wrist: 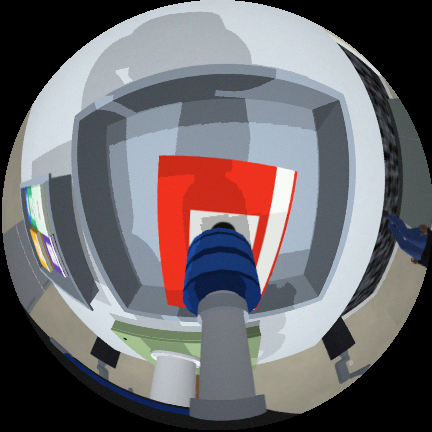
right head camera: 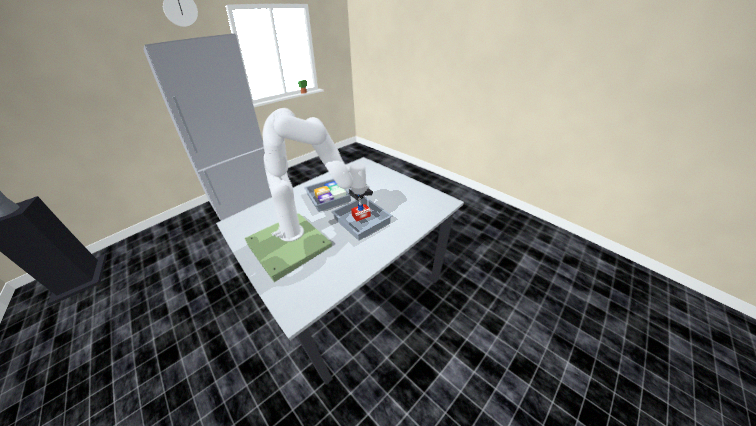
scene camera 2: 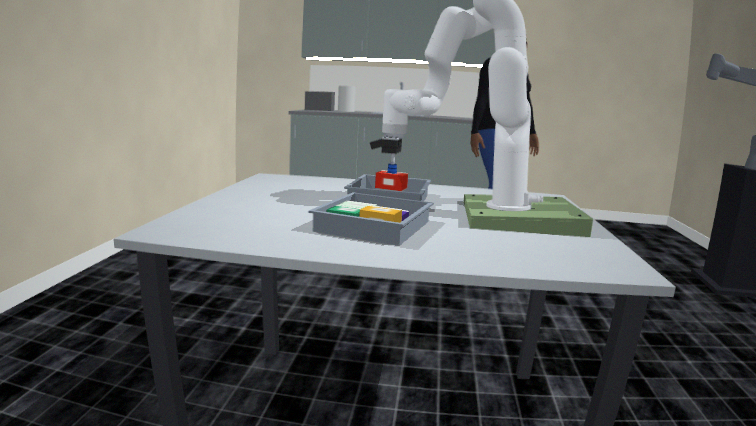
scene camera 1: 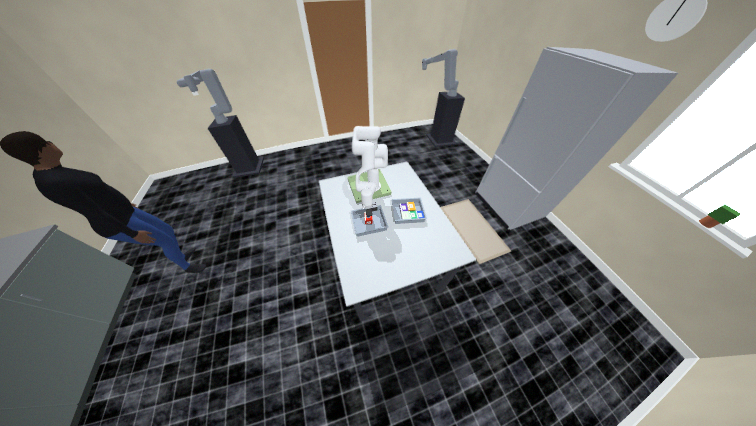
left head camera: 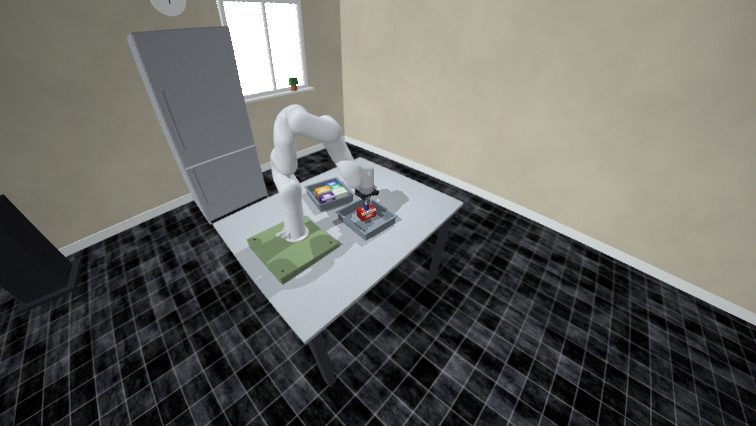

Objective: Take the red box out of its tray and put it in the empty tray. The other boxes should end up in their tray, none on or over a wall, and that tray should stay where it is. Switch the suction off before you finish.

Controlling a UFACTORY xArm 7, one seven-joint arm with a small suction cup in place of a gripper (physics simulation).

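Places are measured from the arm's base along level axes (x back, y right, z up), in millimetres.
Where they show: hand, its tool point: (wrist: 218, 245) (right head camera: 360, 210) (scene camera 2: 391, 176) (scene camera 1: 368, 216) (left head camera: 366, 210); arm's base, origin of its link: (wrist: 176, 358) (right head camera: 291, 233) (scene camera 2: 508, 206) (left head camera: 296, 233).
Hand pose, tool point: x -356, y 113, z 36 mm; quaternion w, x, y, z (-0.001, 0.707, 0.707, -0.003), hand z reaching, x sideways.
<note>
Things, the pixels of their top centre, and the offset from my tool point. Level surfaces: height alone.
- red box, centre of its top: (wrist: 219, 256) (scene camera 2: 392, 172) (left head camera: 366, 209) (right head camera: 360, 209) (scene camera 1: 368, 215) dx +0, dy +0, dz +10 mm
- second grey tray, centre of its top: (wrist: 214, 224) (scene camera 2: 390, 183) (left head camera: 366, 213) (right head camera: 361, 213) (scene camera 1: 368, 218) dx -3, dy -2, dz -22 mm
- orange box, centre of its top: (scene camera 2: 381, 209) (wrist: 38, 250) (left head camera: 322, 189) (right head camera: 321, 189) dx +49, dy -357, dz -21 mm
- purple box, centre of its top: (wrist: 51, 254) (left head camera: 326, 195) (right head camera: 325, 196) dx +57, dy -300, dz -36 mm
- light table, height of its surface: dz -72 mm
My suction cup (left head camera: 366, 206) (right head camera: 360, 207) (scene camera 2: 392, 168) (wrist: 222, 265) is on top of the red box (left head camera: 365, 215) (right head camera: 361, 214) (scene camera 1: 368, 220) (scene camera 2: 391, 182) (wrist: 172, 200) and holds it upright. The red box is low within the outline of the second grey tray (left head camera: 380, 228) (right head camera: 376, 227) (scene camera 2: 365, 192) (wrist: 334, 190), apart from its walls in the wrist view. Whether it touches the tray's floor I cannot tell. Several other boxes, such as the orange box (scene camera 2: 380, 213) and purple box (left head camera: 326, 197), lie inside the other grey tray (left head camera: 338, 203) (scene camera 2: 359, 228).
The two trays stand side by side on the light table (left head camera: 343, 285) (scene camera 2: 238, 248). The green base plate (left head camera: 283, 264) (scene camera 2: 534, 226) carries the arm. A person (scene camera 1: 87, 190) stands on the floor away from the table in scene camera 1.
</note>
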